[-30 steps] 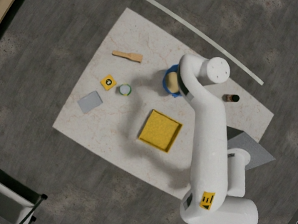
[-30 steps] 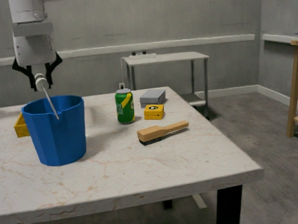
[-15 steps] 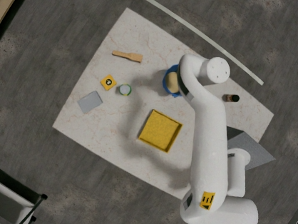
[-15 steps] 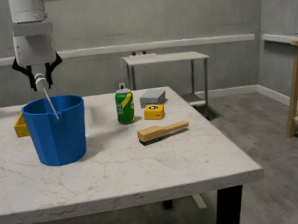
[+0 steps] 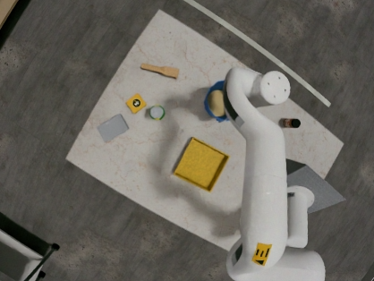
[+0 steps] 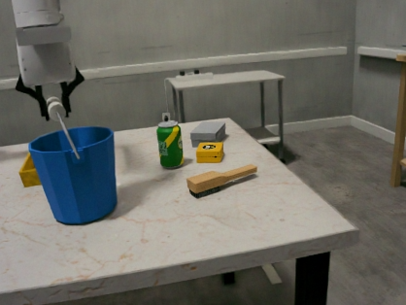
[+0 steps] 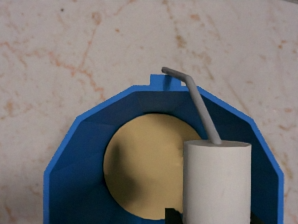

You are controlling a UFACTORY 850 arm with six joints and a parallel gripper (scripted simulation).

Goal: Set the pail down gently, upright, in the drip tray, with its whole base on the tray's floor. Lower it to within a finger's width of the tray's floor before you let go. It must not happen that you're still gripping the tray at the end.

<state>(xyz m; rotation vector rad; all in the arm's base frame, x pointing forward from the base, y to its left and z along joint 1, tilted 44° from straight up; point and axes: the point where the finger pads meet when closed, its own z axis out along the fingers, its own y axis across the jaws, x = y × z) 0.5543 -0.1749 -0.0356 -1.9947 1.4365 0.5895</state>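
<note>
The blue pail lies 90 mm below my hand and 10 mm ahead of it. From my hand the other things lie so: yellow drip tray 290 mm to the left, 220 mm below, 100 mm behind; white grip 30 mm below, 10 mm ahead; green can 220 mm to the left, 220 mm ahead, 170 mm below.
</note>
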